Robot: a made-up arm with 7 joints. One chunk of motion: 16 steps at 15 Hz.
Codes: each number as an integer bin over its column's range. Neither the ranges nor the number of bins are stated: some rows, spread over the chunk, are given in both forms.
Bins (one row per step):
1: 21 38 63 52 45 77 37
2: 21 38 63 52 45 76 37
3: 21 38 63 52 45 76 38
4: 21 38 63 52 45 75 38
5: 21 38 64 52 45 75 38
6: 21 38 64 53 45 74 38
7: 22 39 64 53 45 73 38
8: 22 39 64 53 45 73 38
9: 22 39 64 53 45 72 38
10: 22 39 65 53 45 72 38
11: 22 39 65 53 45 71 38
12: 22 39 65 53 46 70 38
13: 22 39 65 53 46 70 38
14: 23 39 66 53 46 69 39
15: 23 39 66 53 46 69 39
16: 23 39 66 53 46 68 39
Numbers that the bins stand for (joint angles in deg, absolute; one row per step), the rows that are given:
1: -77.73 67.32 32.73 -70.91 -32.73 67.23 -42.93
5: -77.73 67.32 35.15 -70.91 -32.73 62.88 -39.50
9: -75.00 69.17 35.15 -69.39 -32.73 56.37 -39.50
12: -75.00 69.17 37.58 -69.39 -25.46 52.02 -39.50
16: -72.27 69.17 40.00 -69.39 -25.46 47.68 -36.06
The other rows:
2: -77.73 67.32 32.73 -70.91 -32.73 65.06 -42.93
3: -77.73 67.32 32.73 -70.91 -32.73 65.06 -39.50
4: -77.73 67.32 32.73 -70.91 -32.73 62.88 -39.50
6: -77.73 67.32 35.15 -69.39 -32.73 60.71 -39.50
7: -75.00 69.17 35.15 -69.39 -32.73 58.54 -39.50
8: -75.00 69.17 35.15 -69.39 -32.73 58.54 -39.50
10: -75.00 69.17 37.58 -69.39 -32.73 56.37 -39.50
11: -75.00 69.17 37.58 -69.39 -32.73 54.20 -39.50
13: -75.00 69.17 37.58 -69.39 -25.46 52.02 -39.50
14: -72.27 69.17 40.00 -69.39 -25.46 49.85 -36.06
15: -72.27 69.17 40.00 -69.39 -25.46 49.85 -36.06

